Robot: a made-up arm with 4 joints.
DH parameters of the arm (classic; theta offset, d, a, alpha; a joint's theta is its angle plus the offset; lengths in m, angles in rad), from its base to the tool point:
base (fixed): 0 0.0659 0 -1.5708
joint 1: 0 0.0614 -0.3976 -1.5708
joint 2: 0 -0.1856 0.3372 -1.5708
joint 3: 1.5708 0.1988 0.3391 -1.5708
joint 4: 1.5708 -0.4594 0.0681 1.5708
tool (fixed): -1.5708 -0.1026 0 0
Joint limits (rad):
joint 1: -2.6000..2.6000
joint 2: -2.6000..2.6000
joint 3: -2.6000..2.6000
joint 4: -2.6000..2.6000
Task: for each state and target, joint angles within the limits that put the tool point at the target. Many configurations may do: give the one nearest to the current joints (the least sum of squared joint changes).
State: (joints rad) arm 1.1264 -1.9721 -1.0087 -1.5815
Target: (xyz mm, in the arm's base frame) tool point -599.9 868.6 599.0
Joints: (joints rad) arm 0.8138 -2.1408 -1.1557 -1.5854
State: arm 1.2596 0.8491 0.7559 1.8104
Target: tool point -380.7 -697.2 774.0
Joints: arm 0.2705 1.3632 0.2527 1.7405
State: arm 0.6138 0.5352 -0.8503 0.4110
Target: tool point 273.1 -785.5 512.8
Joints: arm 1.4034 1.3146 -0.1241 0.6951
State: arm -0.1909 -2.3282 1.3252 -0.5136
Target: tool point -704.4 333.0 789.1
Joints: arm -0.0157 -2.6000 0.8832 -0.7042
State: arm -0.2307 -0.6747 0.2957 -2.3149
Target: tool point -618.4 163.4 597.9
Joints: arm -0.9892 -0.4835 0.5531 -2.0875
